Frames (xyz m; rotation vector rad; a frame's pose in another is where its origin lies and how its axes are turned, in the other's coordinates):
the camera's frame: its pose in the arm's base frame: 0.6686 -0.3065 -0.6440 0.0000 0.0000 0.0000
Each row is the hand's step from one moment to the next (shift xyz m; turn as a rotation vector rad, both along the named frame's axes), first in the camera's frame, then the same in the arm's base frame.
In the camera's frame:
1: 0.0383 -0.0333 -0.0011 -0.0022 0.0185 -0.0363
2: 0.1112 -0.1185 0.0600 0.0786 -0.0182 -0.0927
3: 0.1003 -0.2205 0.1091 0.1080 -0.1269 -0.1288
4: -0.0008 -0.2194 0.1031 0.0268 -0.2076 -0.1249
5: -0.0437 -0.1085 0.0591 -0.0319 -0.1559 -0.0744
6: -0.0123 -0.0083 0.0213 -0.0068 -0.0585 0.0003
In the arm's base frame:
1: 0.0383 -0.0333 -0.0011 -0.0022 0.0185 -0.0363
2: 0.1112 -0.1185 0.0600 0.0786 -0.0182 -0.0927
3: 0.1003 -0.2205 0.1091 0.1080 -0.1269 -0.1288
4: -0.0008 -0.2194 0.1031 0.0268 -0.2076 -0.1249
5: -0.0437 -0.1085 0.0591 -0.0319 -0.1559 -0.0744
6: -0.0123 -0.0083 0.0213 -0.0068 -0.0585 0.0003

